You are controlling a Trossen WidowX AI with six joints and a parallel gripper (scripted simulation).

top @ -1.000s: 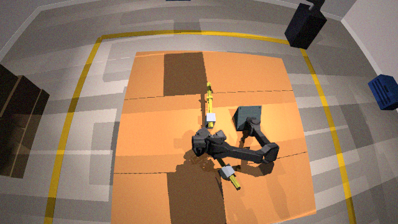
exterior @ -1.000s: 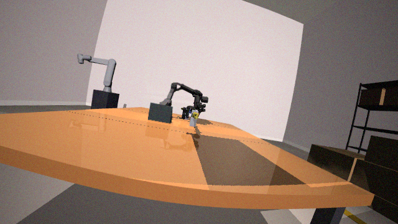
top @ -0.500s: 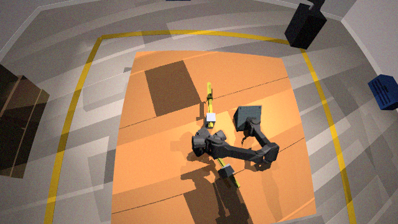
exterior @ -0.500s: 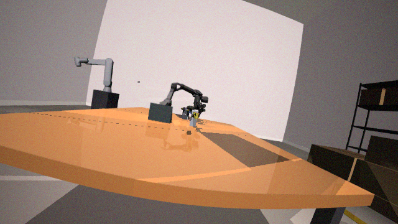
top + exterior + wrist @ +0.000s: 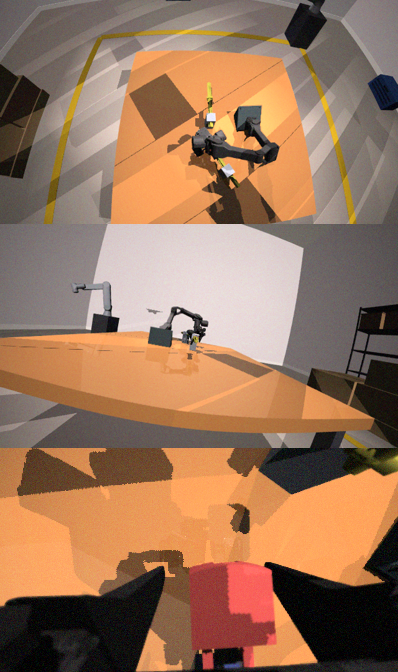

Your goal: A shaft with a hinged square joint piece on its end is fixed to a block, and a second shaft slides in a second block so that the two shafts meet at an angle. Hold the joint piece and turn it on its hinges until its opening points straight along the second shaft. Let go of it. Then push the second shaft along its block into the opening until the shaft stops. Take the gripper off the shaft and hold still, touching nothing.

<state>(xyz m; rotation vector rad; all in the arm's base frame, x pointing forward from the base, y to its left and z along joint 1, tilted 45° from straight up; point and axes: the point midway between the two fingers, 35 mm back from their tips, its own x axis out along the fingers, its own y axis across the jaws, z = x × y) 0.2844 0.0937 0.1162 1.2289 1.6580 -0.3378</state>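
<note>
The joint piece is 4 cm above my gripper tip, 1 cm to the left of it and 1 cm behind it.
</note>
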